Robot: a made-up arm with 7 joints. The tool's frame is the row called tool. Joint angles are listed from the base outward. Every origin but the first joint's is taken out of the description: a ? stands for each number. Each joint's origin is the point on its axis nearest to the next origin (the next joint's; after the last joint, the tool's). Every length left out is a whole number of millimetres.
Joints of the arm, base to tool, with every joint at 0 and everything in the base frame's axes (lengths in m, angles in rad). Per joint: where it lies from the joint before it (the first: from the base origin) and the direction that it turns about. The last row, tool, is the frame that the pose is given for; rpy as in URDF.
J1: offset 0 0 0.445 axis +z
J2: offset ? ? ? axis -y
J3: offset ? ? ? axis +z
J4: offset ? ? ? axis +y
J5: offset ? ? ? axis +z
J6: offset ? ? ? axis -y
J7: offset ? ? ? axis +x
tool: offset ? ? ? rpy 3.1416 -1.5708 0
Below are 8 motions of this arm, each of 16 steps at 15 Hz.
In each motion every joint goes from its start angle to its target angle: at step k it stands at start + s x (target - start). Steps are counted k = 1, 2, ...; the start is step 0. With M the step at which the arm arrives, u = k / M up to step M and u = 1 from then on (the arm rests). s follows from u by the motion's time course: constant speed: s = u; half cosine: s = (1 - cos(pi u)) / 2; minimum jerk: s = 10 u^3 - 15 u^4 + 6 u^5.
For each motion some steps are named. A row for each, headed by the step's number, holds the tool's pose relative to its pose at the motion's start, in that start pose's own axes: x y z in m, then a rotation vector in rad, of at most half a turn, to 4 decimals.
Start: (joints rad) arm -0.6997 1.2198 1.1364 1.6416 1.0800 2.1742 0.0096
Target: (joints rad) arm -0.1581 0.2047 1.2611 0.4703 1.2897 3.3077 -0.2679
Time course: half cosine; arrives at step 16
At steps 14, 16:
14: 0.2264 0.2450 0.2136 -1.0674 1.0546 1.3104
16: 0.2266 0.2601 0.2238 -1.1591 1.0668 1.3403

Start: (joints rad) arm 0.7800 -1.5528 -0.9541 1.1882 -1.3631 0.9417 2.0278
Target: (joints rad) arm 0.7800 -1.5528 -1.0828 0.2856 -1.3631 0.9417 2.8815
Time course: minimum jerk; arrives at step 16
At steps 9, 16:
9: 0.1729 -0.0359 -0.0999 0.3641 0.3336 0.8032
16: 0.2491 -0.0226 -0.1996 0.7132 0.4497 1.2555

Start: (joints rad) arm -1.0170 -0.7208 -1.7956 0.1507 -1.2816 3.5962 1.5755
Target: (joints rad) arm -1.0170 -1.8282 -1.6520 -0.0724 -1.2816 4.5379 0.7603
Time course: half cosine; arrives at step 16
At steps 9, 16:
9: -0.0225 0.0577 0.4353 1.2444 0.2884 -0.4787
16: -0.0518 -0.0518 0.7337 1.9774 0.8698 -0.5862

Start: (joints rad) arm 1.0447 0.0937 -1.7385 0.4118 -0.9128 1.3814 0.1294
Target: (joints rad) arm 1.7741 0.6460 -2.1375 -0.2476 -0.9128 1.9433 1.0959
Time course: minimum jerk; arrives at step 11
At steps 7, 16:
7: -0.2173 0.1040 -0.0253 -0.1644 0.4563 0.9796
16: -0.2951 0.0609 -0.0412 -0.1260 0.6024 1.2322

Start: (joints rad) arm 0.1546 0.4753 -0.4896 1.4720 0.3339 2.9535 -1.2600
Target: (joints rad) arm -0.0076 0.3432 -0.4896 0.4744 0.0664 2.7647 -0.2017
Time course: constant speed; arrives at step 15
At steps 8, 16:
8: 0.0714 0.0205 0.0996 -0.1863 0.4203 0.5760
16: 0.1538 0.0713 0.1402 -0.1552 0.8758 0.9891

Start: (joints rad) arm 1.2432 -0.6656 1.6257 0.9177 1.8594 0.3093 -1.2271
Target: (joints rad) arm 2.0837 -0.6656 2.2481 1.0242 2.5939 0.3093 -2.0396
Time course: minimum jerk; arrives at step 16
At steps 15, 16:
15: -0.2090 -0.1715 0.2926 0.3134 1.0416 0.8236
16: -0.2089 -0.1721 0.2929 0.3122 1.0433 0.8261

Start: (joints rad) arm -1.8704 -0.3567 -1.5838 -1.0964 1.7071 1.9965 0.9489
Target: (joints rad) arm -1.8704 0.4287 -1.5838 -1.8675 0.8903 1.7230 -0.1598
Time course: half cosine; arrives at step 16
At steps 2, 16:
2: -0.0003 -0.0239 0.0117 0.0302 -0.0415 -0.0826
16: -0.2179 -0.5192 -0.0189 1.3069 -0.4352 -2.2479

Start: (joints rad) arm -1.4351 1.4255 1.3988 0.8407 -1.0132 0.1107 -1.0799
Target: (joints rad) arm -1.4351 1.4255 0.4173 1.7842 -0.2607 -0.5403 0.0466
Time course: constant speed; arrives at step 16
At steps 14, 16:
14: -0.1185 -0.2905 0.3946 1.2879 -1.2626 0.8293
16: -0.1540 -0.3588 0.4027 1.4425 -1.5218 0.9164

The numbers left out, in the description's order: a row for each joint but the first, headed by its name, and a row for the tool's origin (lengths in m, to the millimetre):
J2: 0 -0.08 0
J3: 0 0 0.5
J4: 0.031 0.063 0
J5: -0.013 0 0.3
J6: 0 -0.088 0
J7: 0.013 0 0.091
tool: 0 0 0

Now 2 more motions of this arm.
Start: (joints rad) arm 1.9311 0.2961 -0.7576 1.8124 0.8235 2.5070 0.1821
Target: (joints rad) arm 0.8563 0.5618 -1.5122 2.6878 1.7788 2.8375 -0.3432
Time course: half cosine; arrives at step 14
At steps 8, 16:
8: 0.2045 0.1312 -0.2250 -1.2144 0.9916 -0.2324
16: 0.1757 0.0986 -0.3747 -2.0783 1.4071 0.2101

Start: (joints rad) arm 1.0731 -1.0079 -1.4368 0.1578 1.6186 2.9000 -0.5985
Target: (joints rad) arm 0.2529 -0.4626 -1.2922 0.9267 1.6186 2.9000 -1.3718
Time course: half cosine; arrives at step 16
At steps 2, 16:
2: -0.0044 0.0237 0.0192 -0.0206 0.0200 -0.0808
16: 0.2947 0.4815 0.3677 -0.9061 0.3704 -1.8295

